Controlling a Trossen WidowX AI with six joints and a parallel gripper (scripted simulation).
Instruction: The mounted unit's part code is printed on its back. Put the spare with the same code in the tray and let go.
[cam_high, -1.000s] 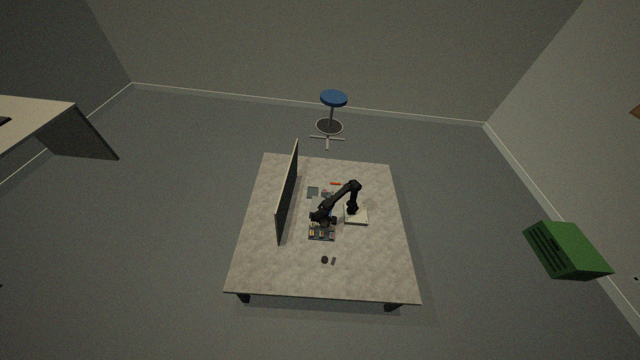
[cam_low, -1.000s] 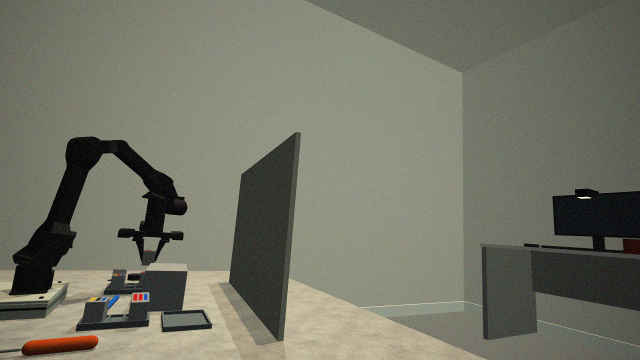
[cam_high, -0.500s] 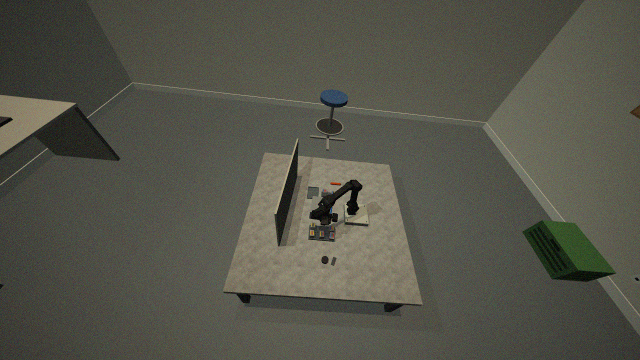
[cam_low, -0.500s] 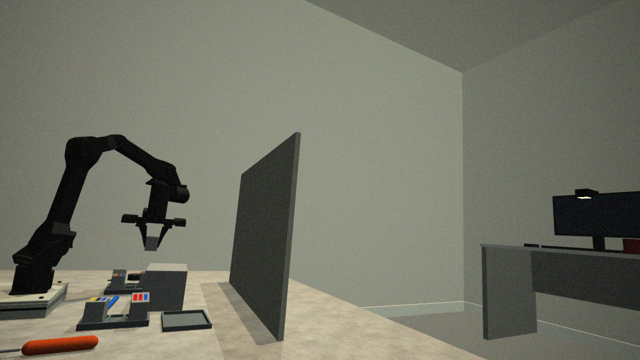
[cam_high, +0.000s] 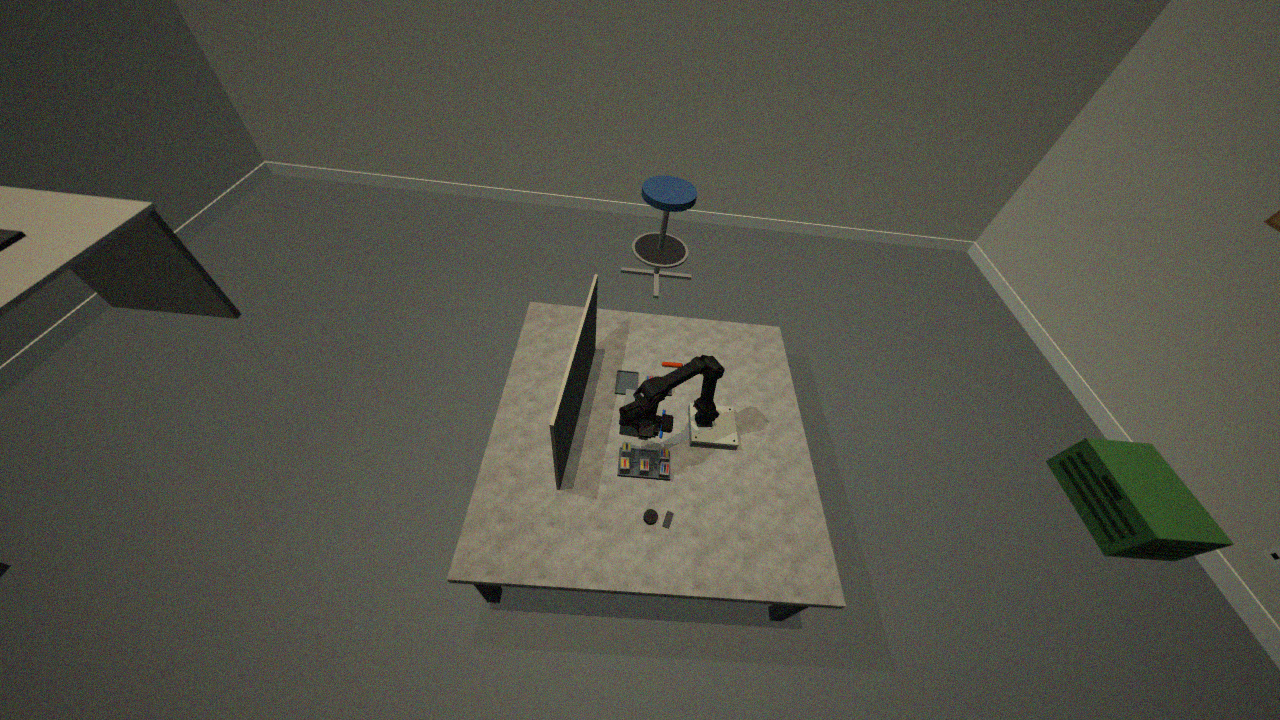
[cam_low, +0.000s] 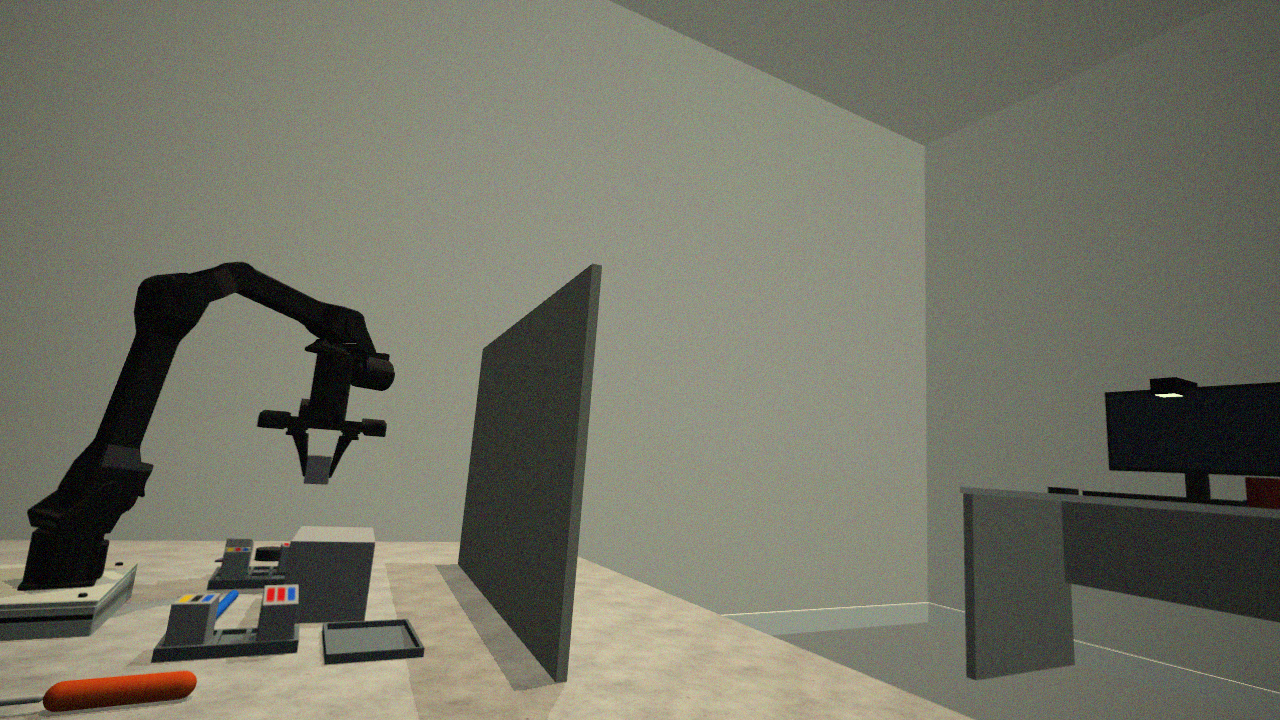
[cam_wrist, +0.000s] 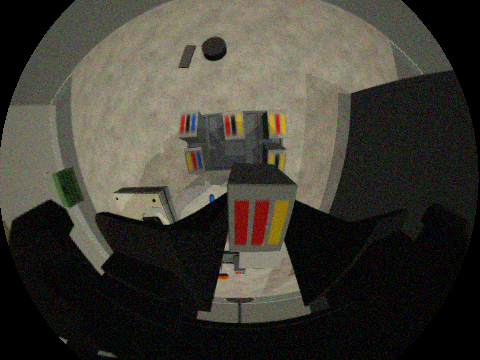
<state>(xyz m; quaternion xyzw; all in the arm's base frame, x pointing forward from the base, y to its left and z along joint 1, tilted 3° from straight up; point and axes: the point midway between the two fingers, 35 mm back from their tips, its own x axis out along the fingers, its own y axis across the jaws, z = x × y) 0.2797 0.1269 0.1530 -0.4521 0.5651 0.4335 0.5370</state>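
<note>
My gripper tip is 350 mm to the left of the shallow grey tray, 170 mm above it and 20 mm short of it. The rest, counted from my gripper tip: mounted unit (150 mm to the right, 120 mm below, 10 mm ahead); then blue pen (160 mm below, 130 mm to the right, 110 mm behind); then grey spare block (20 mm above).
</note>
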